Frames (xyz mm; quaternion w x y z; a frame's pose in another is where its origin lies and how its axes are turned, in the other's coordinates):
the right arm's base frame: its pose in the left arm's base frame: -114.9 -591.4 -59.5 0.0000 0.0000 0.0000 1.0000
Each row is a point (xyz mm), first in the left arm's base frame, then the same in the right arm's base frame.
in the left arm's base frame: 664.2 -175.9 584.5
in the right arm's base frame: -779.1 -415.5 644.0
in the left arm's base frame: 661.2 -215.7 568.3
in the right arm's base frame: -776.1 -375.7 627.8
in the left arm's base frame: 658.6 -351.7 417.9
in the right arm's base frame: -773.5 -239.7 477.4
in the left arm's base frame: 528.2 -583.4 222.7
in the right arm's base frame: -643.1 -8.0 282.2
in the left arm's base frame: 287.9 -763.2 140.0
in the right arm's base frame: -402.8 171.8 199.5
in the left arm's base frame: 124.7 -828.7 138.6
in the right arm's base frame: -239.6 237.3 198.1
